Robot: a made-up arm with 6 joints.
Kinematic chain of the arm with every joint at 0, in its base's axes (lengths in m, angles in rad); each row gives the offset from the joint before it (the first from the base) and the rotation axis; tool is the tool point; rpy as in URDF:
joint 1: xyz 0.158 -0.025 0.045 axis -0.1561 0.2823 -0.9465
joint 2: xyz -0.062 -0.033 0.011 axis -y
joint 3: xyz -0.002 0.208 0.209 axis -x
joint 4: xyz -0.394 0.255 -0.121 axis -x
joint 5: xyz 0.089 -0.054 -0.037 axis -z
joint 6: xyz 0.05 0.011 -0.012 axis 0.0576 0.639 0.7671
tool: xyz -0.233 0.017 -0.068 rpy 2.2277 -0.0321 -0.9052
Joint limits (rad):
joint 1: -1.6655..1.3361
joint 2: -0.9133..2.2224
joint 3: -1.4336..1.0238
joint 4: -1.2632..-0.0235
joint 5: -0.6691..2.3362
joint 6: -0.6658..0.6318
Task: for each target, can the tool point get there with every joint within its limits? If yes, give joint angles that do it. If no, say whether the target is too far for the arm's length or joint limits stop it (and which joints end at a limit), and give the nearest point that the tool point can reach.
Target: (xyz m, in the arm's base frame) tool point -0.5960 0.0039 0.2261
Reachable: yes | joints -0.9610 0.3387 -0.8994 -0.4916 1.6810 -0.4692
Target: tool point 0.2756 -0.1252 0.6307
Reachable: no: joint limits stop it (at a limit: joint 3, joint 4, joint 6) | nearest point 0.3582 0.1763 0.6209 | short by 0.313 m
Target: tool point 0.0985 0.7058 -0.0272
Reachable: yes | joints 0.8378 0.2881 -0.2091 -0.3442 0.2868 0.2286
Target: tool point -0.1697 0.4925 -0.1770
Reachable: yes | joints -0.6692 1.8448 -0.1190 -0.1962 1.4419 -0.2047
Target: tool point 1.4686 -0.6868 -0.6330
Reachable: no: too far | nearest point 0.5926 -0.1723 -0.4428 | short by 1.034 m
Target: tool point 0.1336 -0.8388 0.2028
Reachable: no: joint limits stop it (at a limit: joint 1, joint 3, joint 4) | nearest point -0.0820 -0.7173 0.1437 | short by 0.254 m
